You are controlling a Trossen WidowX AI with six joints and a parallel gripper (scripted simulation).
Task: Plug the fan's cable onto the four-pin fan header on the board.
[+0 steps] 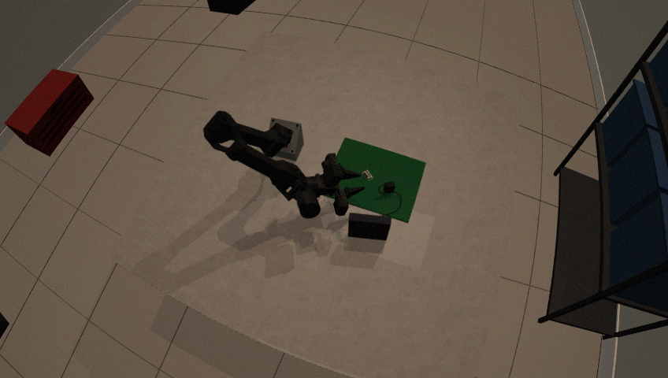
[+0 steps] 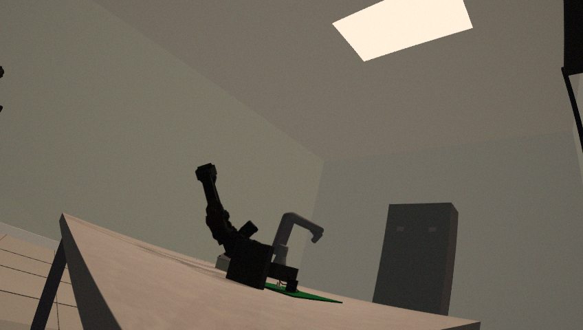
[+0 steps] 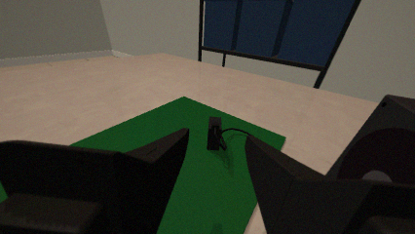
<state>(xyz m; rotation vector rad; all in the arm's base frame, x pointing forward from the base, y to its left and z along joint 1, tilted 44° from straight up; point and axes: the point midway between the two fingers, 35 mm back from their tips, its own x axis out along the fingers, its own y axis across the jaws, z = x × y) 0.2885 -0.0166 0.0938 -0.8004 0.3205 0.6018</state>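
My gripper tip is 70 mm short of the black fan cable plug, 60 mm to the right of it and 70 mm above it. From my gripper tip the other things lie so: black fan: 70 mm ahead, 110 mm to the right, 30 mm below; green board: 10 mm ahead, 80 mm to the left, 110 mm below.
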